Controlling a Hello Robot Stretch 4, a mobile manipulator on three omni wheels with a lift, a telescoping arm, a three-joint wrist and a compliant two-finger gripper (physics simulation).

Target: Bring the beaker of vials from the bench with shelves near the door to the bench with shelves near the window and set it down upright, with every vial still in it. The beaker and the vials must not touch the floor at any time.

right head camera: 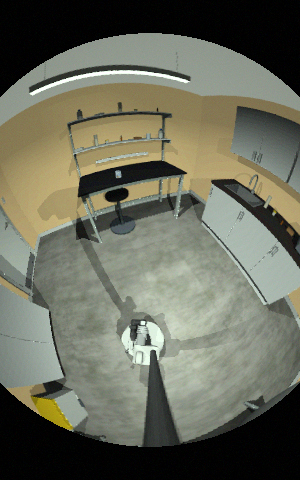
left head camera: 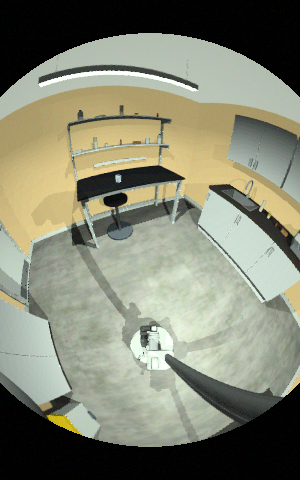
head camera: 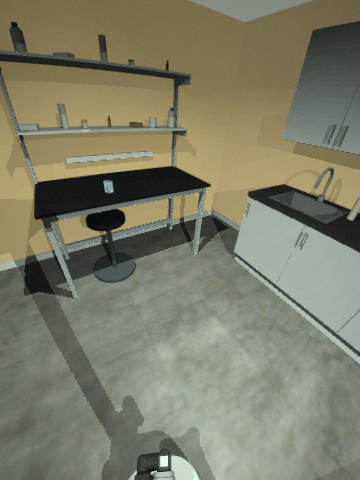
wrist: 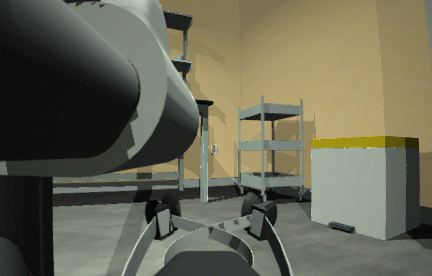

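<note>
The beaker (head camera: 108, 186) (left head camera: 118, 178) (right head camera: 118, 174) is small, pale and upright on the black top of a bench with shelves (head camera: 150, 182) (left head camera: 150, 175) (right head camera: 150, 171), across the floor from me. It stands left of the middle of that top; its vials are too small to make out. My gripper (wrist: 211, 207) is open and empty, low above the floor in the wrist view and far from the beaker. Another bench with shelves (wrist: 204, 150) shows partly in the wrist view, half hidden by my arm.
A black stool (head camera: 106, 220) (left head camera: 115, 200) (right head camera: 116, 194) stands at the front of the beaker's bench. A sink cabinet (head camera: 270, 240) (left head camera: 220, 225) is to the right. In the wrist view, a wheeled cart (wrist: 263, 150) and a yellow-lidded bin (wrist: 350, 185) stand right of the other bench.
</note>
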